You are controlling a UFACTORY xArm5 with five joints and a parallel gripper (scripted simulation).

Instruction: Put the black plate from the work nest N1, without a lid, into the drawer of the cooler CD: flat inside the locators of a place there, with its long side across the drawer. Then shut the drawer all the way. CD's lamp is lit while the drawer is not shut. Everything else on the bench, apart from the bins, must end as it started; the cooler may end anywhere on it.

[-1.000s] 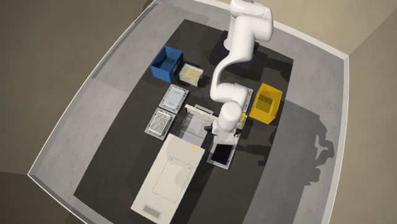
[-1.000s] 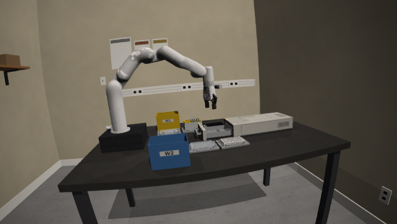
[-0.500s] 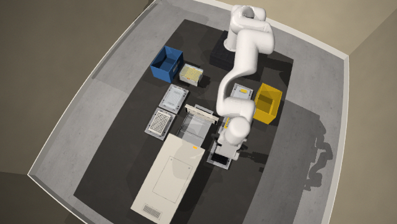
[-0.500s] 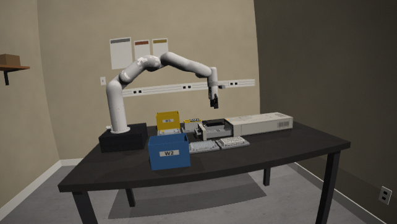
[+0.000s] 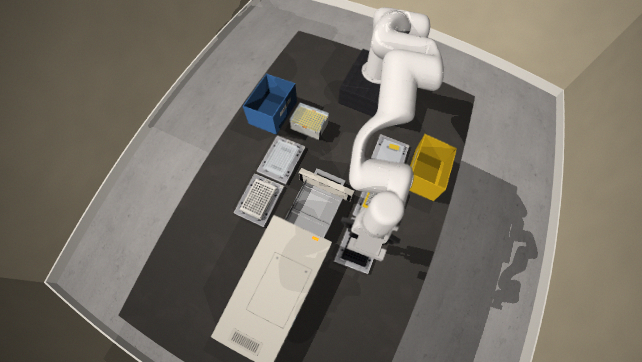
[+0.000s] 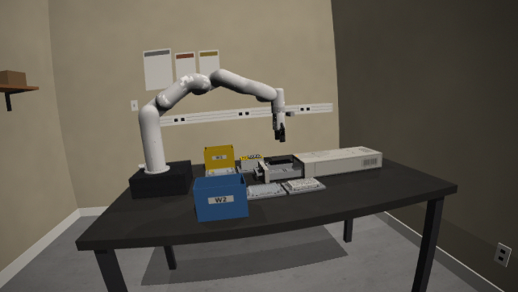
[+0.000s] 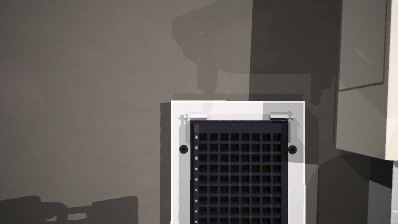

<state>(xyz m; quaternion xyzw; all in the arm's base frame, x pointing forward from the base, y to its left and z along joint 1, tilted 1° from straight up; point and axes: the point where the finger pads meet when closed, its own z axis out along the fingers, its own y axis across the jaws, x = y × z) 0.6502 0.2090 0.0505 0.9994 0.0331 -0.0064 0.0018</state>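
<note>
My hand is 140 mm above the black plate. Round my hand: cooler CD: 190 mm to the right, 120 mm below, 120 mm ahead; then work nest N1: 150 mm below; then drawer: 190 mm to the right, 120 mm below, 40 mm behind.
</note>
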